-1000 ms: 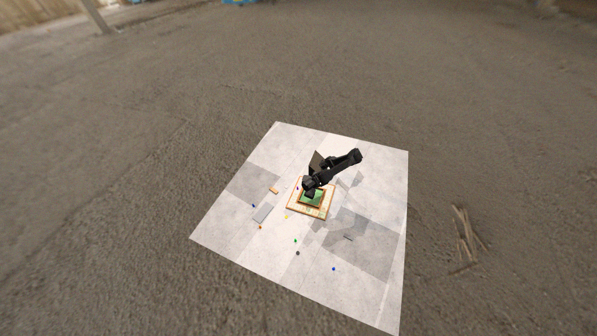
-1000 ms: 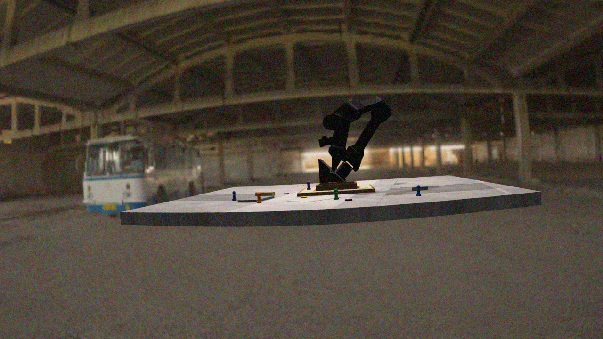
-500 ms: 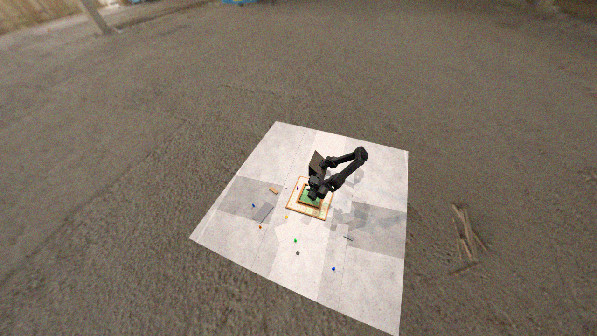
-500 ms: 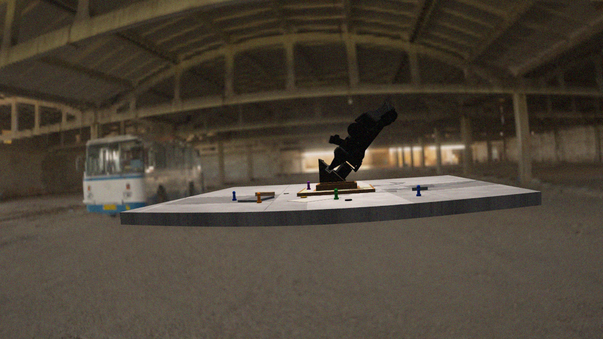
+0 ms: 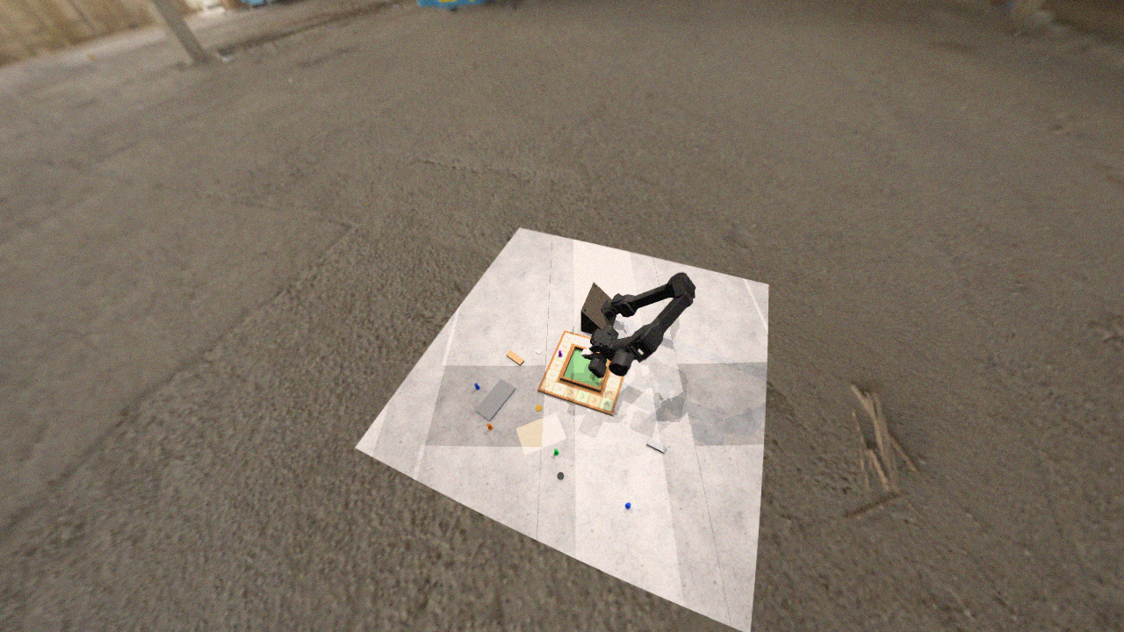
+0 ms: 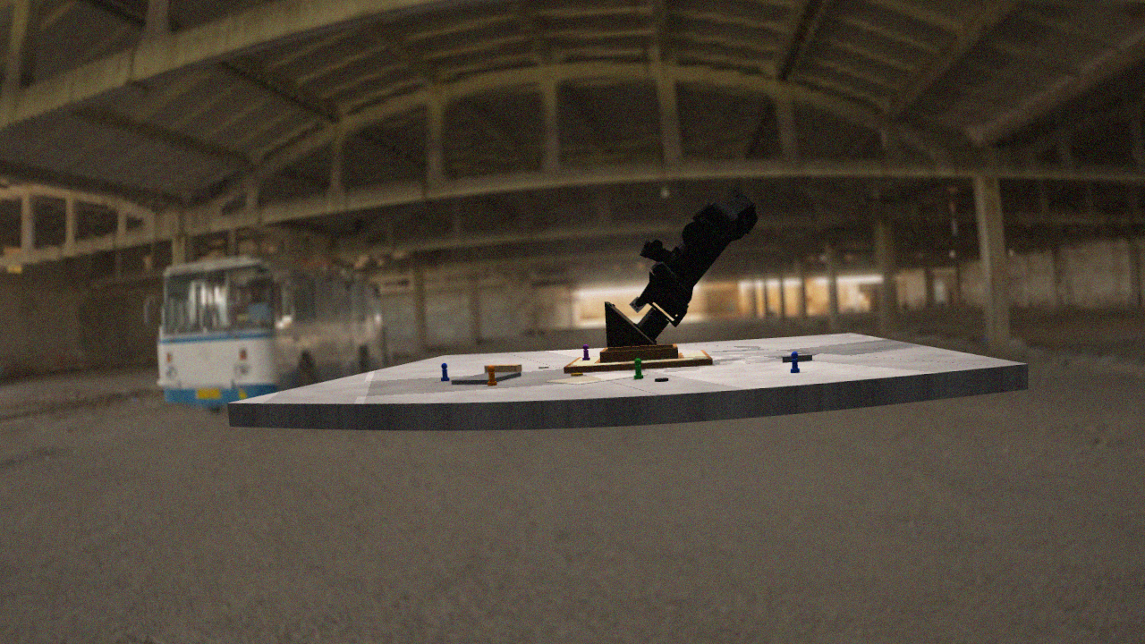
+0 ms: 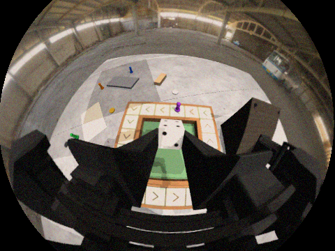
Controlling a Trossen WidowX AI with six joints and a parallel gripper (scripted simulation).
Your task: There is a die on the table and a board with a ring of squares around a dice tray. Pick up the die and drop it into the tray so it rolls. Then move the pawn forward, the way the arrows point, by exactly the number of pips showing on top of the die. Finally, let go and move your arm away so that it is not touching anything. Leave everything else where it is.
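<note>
My gripper tip is now right at the white die. The rest, counted from my gripper tip: green tray: 11 cm below; purple pawn: 11 cm to the right, 9 cm below, 1 cm behind; tan block: 27 cm to the right, 11 cm below, 7 cm ahead.
</note>
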